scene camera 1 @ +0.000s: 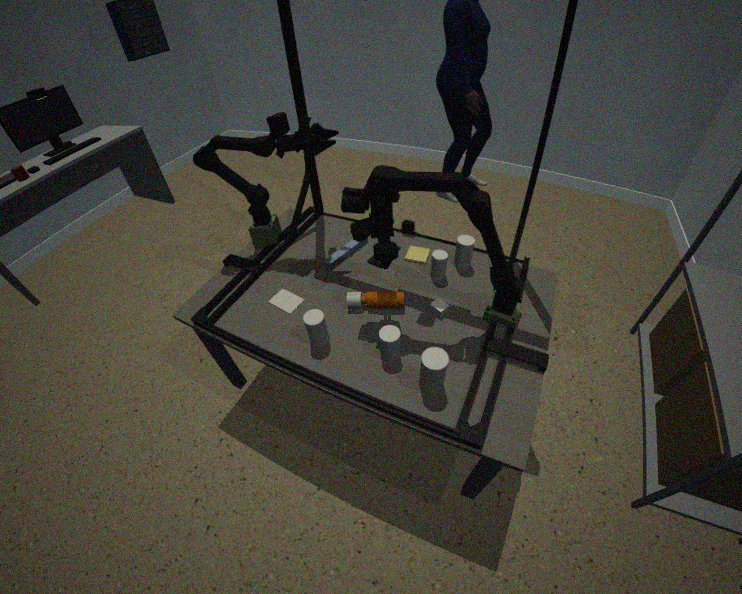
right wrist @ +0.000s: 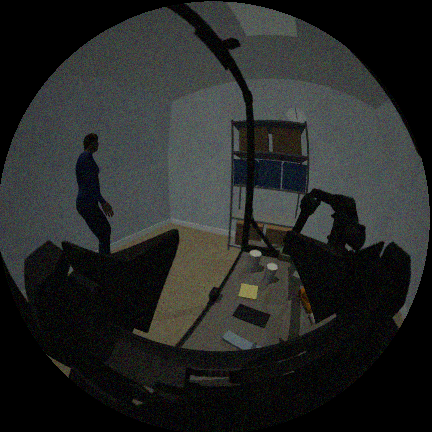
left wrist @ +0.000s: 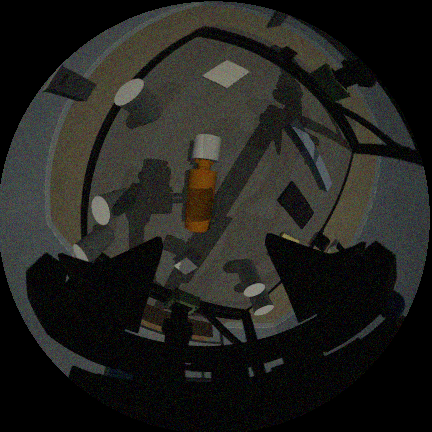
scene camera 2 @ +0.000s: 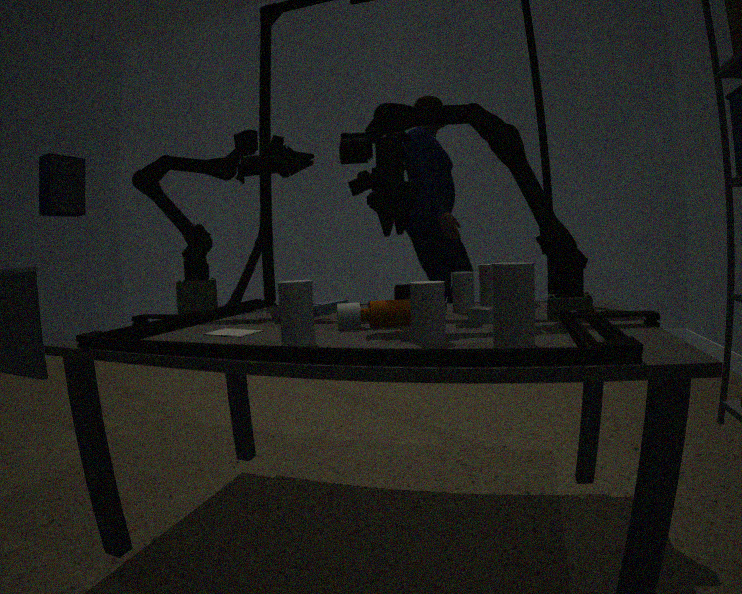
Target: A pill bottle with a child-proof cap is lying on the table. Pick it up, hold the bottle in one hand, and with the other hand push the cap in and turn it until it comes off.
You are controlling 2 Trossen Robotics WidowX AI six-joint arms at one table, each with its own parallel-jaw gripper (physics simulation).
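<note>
The pill bottle, with an orange body (scene camera 1: 384, 300) (scene camera 2: 389, 314) (left wrist: 200, 200) (right wrist: 305, 301) and a white cap (scene camera 1: 354, 302) (scene camera 2: 349, 315) (left wrist: 206, 147), lies on its side on the table. The cap is on the bottle and points to the left in both scene views. My left gripper (scene camera 1: 384, 260) (scene camera 2: 393, 234) (left wrist: 214, 240) is open and empty, fingers pointing down, well above the table and apart from the bottle. My right gripper (scene camera 1: 336, 138) (scene camera 2: 313, 158) (right wrist: 234, 235) is open and empty, held high and level at the left, far from the bottle. A white cylinder hides the bottle's right end in scene camera 2.
White cylinders (scene camera 1: 316, 334) (scene camera 1: 390, 349) (scene camera 1: 433, 377) stand on the near side. Two more (scene camera 1: 440, 268) (scene camera 1: 464, 252) stand at the back right. A yellow pad (scene camera 1: 417, 253), a white card (scene camera 1: 285, 300), a small white block (scene camera 1: 440, 306) and a dark slab (left wrist: 296, 204) lie around.
</note>
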